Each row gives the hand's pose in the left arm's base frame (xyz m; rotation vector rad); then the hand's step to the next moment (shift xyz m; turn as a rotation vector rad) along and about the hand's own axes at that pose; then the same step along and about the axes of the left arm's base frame.
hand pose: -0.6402 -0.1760 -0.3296 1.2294 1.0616 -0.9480
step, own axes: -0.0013 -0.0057 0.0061 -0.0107 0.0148 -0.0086
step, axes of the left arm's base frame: -0.0052 -0.0067 0.0000 0.0106 0.0102 0.0138
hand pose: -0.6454 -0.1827 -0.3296 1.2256 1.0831 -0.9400
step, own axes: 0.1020 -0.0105 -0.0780 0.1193 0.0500 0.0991
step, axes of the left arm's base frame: 0.0052 0.0777 -0.1027 0.0891 -0.0905 -0.1021
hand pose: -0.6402 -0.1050 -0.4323 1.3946 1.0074 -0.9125
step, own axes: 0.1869 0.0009 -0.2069 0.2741 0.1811 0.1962
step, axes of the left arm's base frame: 0.0586 0.2196 -0.1614 0.2665 -0.1766 -0.2103
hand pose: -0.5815 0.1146 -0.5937 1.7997 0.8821 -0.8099
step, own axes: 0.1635 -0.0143 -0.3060 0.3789 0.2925 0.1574
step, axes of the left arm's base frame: 0.1183 0.3243 -0.0377 0.4205 -0.1509 -0.2331
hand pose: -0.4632 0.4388 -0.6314 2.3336 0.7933 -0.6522
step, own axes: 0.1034 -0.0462 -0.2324 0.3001 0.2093 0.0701
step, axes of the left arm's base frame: 0.1012 0.2218 0.0859 0.3321 -0.0691 -0.1540
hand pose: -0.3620 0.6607 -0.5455 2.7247 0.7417 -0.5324
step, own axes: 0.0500 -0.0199 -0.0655 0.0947 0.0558 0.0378
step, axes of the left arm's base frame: 0.0477 0.0608 0.0349 0.0950 -0.0187 -0.0643
